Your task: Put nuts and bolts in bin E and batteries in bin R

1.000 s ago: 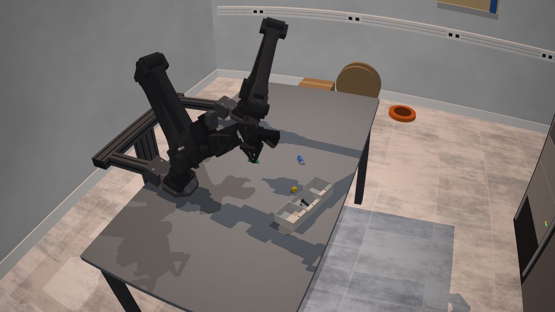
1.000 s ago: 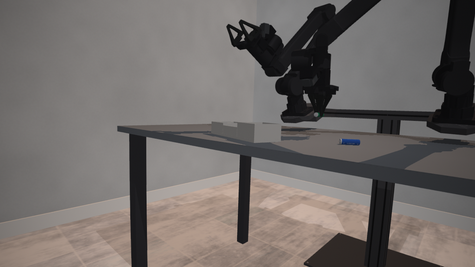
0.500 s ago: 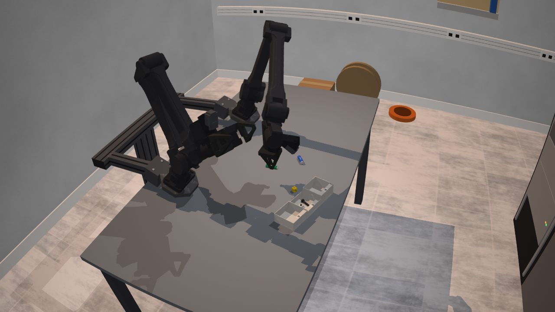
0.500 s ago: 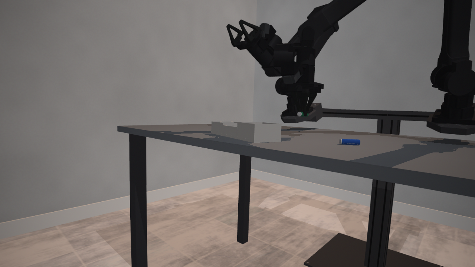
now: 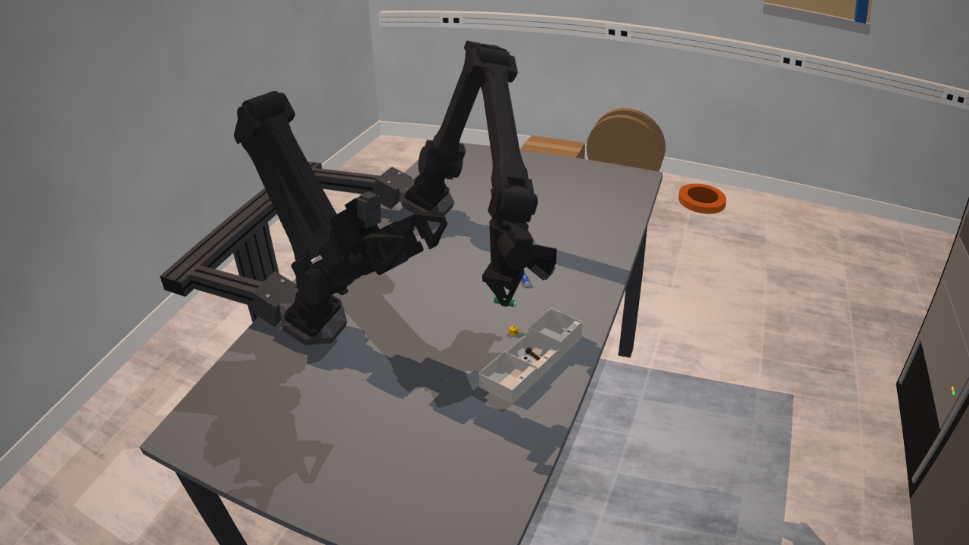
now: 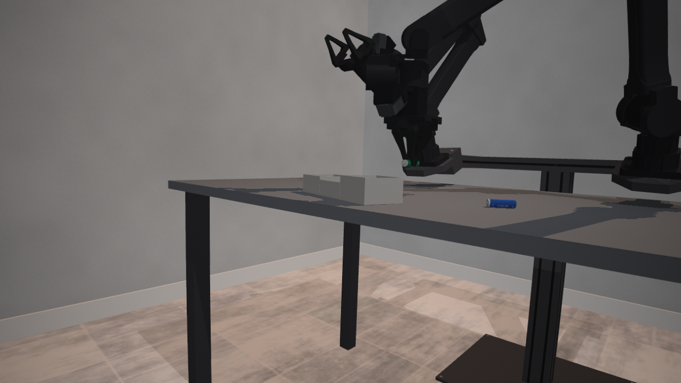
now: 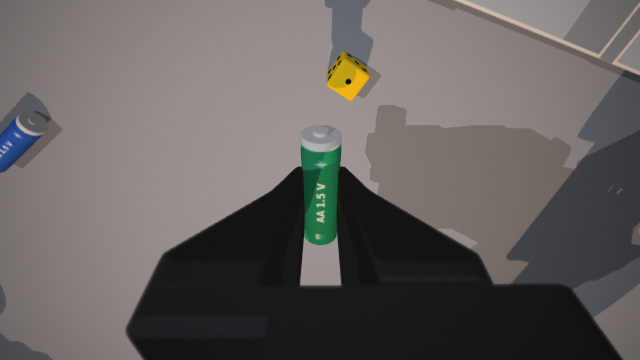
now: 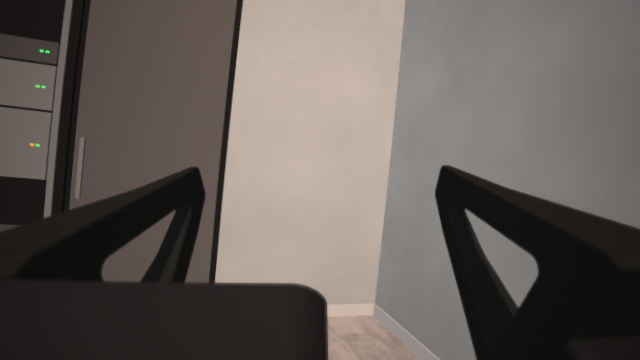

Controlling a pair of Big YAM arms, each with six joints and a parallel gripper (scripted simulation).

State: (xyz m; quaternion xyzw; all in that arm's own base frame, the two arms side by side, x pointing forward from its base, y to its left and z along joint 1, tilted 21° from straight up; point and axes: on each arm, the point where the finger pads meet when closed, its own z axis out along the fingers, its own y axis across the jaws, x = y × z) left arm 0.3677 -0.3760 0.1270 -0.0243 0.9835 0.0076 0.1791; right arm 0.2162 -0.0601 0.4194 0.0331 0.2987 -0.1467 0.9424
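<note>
The blue battery lies 2 cm behind my left hand, 18 cm to the left of it and 7 cm below it. From my left hand the other things lie so: green battery right at my left hand; then yellow die 2 cm ahead, 1 cm to the right, 7 cm below; then black bolt 9 cm ahead, 8 cm to the right, 6 cm below.
</note>
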